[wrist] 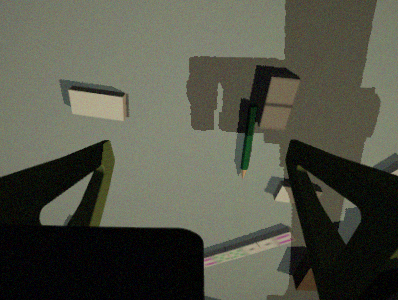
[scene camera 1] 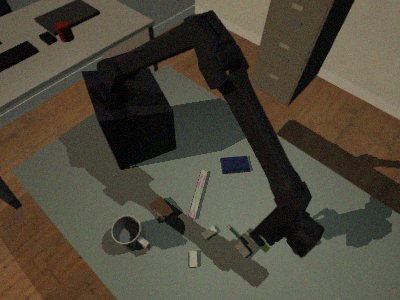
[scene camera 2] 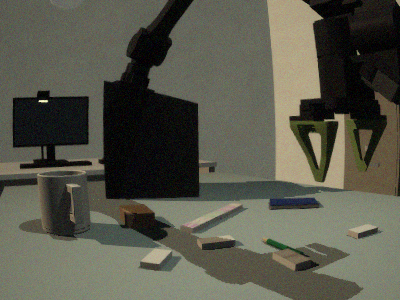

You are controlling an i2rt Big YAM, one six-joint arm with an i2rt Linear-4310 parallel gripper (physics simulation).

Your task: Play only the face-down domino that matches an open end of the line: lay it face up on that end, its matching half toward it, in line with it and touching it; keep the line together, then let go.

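Places are measured from the arm's base along level axes (x right, y back, z down), in metres.
Pixels of known places: gripper, fingertip midpoint: (wrist: pixel 199 149) (scene camera 1: pixel 267 233) (scene camera 2: pixel 342 176); arm's base at its link origin: (scene camera 1: pixel 112 97) (scene camera 2: pixel 131 91).
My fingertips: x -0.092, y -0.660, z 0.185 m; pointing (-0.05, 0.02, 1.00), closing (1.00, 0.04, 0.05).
Note:
For each thing: its top centre in the pictures, then the offset to it from my fingertips.
- domino with a dividing groove, top centre: (wrist: pixel 278 105) (scene camera 2: pixel 291 255) (scene camera 1: pixel 242 249) dx +0.067, dy +0.025, dz +0.101 m
- green pencil at its top centre: (wrist: pixel 247 149) (scene camera 2: pixel 280 243) (scene camera 1: pixel 236 233) dx +0.042, dy +0.077, dz +0.103 m
- blue box at its top centre: (scene camera 2: pixel 293 201) (scene camera 1: pixel 235 164) dx -0.173, dy +0.273, dz +0.101 m
- brown block at its top centre: (scene camera 2: pixel 135 209) (wrist: pixel 318 280) (scene camera 1: pixel 161 208) dx +0.178, dy +0.332, dz +0.084 m
- mug at its top centre: (scene camera 2: pixel 64 173) (scene camera 1: pixel 130 232) dx +0.316, dy +0.309, dz +0.007 m
The line of face-up dominoes (scene camera 1: pixel 199 194) (scene camera 2: pixel 212 217) (wrist: pixel 250 249), with pink and green pips, lies straight on the mat. Plain face-down dominoes lie apart: one (scene camera 1: pixel 209 233) (scene camera 2: pixel 216 243) beside the line's near end, partly behind a finger in the wrist view; one (scene camera 1: pixel 193 259) (scene camera 2: pixel 156 259) nearer the mug; one (scene camera 2: pixel 363 230) (wrist: pixel 98 104) farther right. A domino with a dividing groove (scene camera 1: pixel 243 250) (scene camera 2: pixel 292 260) (wrist: pixel 280 102) lies by the pencil; I see no pips on it. My gripper (scene camera 2: pixel 342 175) (wrist: pixel 199 149) is open and empty, high above the mat; the arm partly hides it in scene camera 1.
A green pencil (scene camera 1: pixel 236 233) (scene camera 2: pixel 282 246) (wrist: pixel 248 137) touches or nearly touches the grooved domino. A blue box (scene camera 1: pixel 235 164) (scene camera 2: pixel 293 203) lies behind. A brown block (scene camera 1: pixel 161 207) (scene camera 2: pixel 137 216) (wrist: pixel 306 281) and a mug (scene camera 1: pixel 126 230) (scene camera 2: pixel 64 200) stand left of the line.

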